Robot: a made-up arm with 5 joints.
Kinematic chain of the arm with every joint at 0, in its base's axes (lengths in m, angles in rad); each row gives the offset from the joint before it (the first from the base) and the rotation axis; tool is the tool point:
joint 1: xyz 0 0 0.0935 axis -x
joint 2: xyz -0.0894 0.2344 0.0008 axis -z
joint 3: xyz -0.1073 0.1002 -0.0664 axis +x
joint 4: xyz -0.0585 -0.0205 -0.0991 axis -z
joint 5: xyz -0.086 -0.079 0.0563 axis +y
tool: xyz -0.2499 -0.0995 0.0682
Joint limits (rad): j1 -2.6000..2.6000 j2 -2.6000..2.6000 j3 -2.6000..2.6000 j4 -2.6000..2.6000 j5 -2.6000..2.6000
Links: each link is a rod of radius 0.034 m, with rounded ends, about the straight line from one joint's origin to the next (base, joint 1, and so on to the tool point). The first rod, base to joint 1, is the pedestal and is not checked.
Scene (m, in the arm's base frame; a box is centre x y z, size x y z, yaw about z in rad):
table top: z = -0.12
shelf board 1: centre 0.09 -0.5 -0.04 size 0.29 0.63 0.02 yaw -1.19
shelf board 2: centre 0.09 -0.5 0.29 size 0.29 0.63 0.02 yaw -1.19
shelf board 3: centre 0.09 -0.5 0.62 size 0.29 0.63 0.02 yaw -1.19
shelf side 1: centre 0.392 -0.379 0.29 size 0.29 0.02 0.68 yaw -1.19
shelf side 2: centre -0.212 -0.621 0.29 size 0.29 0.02 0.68 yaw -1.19
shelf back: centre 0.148 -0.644 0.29 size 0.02 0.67 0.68 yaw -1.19
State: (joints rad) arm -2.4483 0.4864 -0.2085 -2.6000 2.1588
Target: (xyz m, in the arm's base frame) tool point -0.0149 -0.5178 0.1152
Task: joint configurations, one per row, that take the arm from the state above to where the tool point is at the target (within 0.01 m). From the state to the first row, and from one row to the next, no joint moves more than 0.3 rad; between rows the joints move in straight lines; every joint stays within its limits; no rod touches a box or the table.
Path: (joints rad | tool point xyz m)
1: -2.1843 0.2734 0.0338 -2.5034 2.0206 | -0.1393 -0.3790 0.4707
2: -1.9202 0.0604 0.2760 -2.4067 1.8825 | -0.1647 -0.2831 0.4540
3: -1.9785 0.1856 0.0987 -2.2413 1.6159 | -0.0804 -0.2925 0.4035
4: -2.0369 0.3108 -0.0786 -2.0759 1.3493 | -0.0282 -0.2859 0.3288
5: -2.0952 0.4361 -0.2559 -1.9105 1.0827 | -0.0183 -0.2743 0.2447
6: -2.1535 0.5613 -0.4333 -1.7451 0.8161 | -0.0493 -0.2707 0.1688
7: -2.2118 0.6865 -0.6106 -1.5797 0.5495 | -0.1079 -0.2855 0.1152
8: -2.3412 0.6958 -0.8443 -1.4295 0.6550 | -0.0864 -0.3752 0.1116
9: -2.4706 0.7051 -1.0780 -1.2793 0.7605 | -0.0532 -0.4537 0.1115
10: -2.6000 0.7145 -1.3118 -1.1292 0.8659 | -0.0149 -0.5178 0.1152

